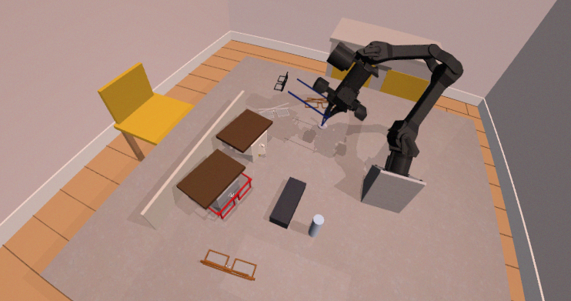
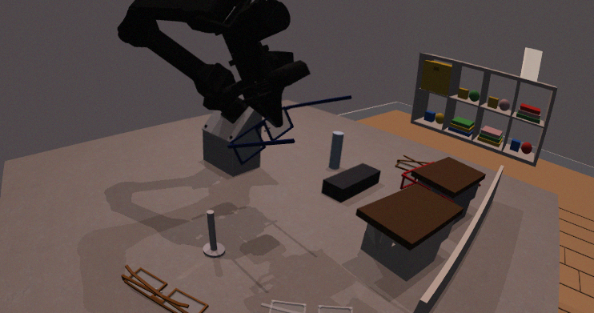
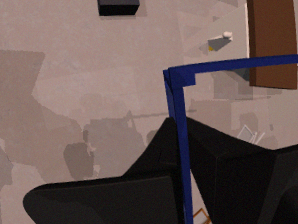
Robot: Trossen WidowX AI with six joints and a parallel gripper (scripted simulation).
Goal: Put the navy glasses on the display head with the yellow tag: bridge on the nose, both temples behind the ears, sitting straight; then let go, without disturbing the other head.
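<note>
My gripper tip is 10 mm short of the dark box, 240 mm to the right of it and 180 mm above it. Round my gripper tip: long beige board (350 mm ahead, 210 mm to the left, 140 mm below).
</note>
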